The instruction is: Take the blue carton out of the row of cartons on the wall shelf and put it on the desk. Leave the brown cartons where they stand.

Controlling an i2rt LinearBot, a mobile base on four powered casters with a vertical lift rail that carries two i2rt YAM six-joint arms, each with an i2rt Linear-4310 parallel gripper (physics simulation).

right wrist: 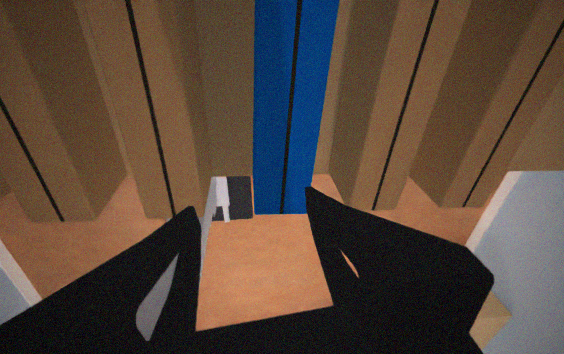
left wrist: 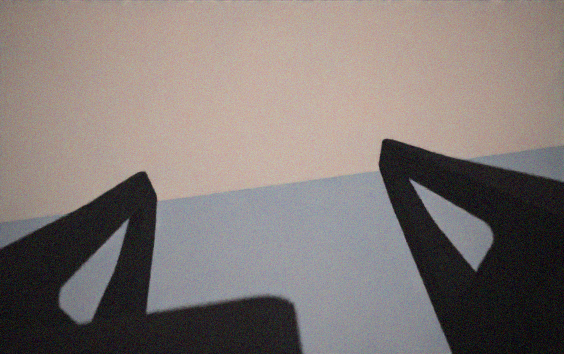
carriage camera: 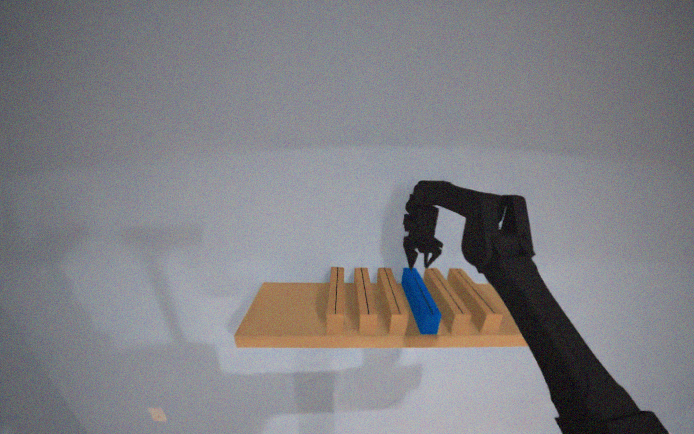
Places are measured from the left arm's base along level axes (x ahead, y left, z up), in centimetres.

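Pixels of known places: left gripper, between the fingertips: (left wrist: 267, 167); right gripper, between the fingertips: (right wrist: 252, 207) (carriage camera: 418, 268).
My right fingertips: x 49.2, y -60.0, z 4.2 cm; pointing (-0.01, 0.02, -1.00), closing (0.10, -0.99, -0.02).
Observation:
Ahead of a thing's pixels: the offset from my right fingertips to its top centre. Level surfaces: height alone.
The blue carton @[dx +3.1, dy -3.3, dz -10.1 cm] (carriage camera: 421, 304) (right wrist: 280, 125) stands in the row on the wall shelf @[dz -18.1 cm] (carriage camera: 286, 312), with three brown cartons at its left and two at its right in the carriage view. My right gripper (carriage camera: 419, 266) (right wrist: 252, 207) is partly open and empty. In the carriage view its fingertips show just above the far end of the blue carton. In the right wrist view one fingertip overlaps a corner of that carton's lower end. The exact gap is hard to tell. My left gripper (left wrist: 267, 167) is wide open and empty. The desk does not show in the carriage view.
Brown cartons @[dx +3.6, dy +6.9, dz -10.1 cm] (carriage camera: 393, 296) @[dx +2.7, dy -12.5, dz -10.1 cm] (carriage camera: 447, 296) stand close on both sides of the blue one. The right arm (carriage camera: 557, 327) crosses the shelf's right end. In the right wrist view a dark box with white parts (right wrist: 240, 195) shows beyond the cartons against an orange-brown surface @[dz -149.0 cm] (right wrist: 265, 270).

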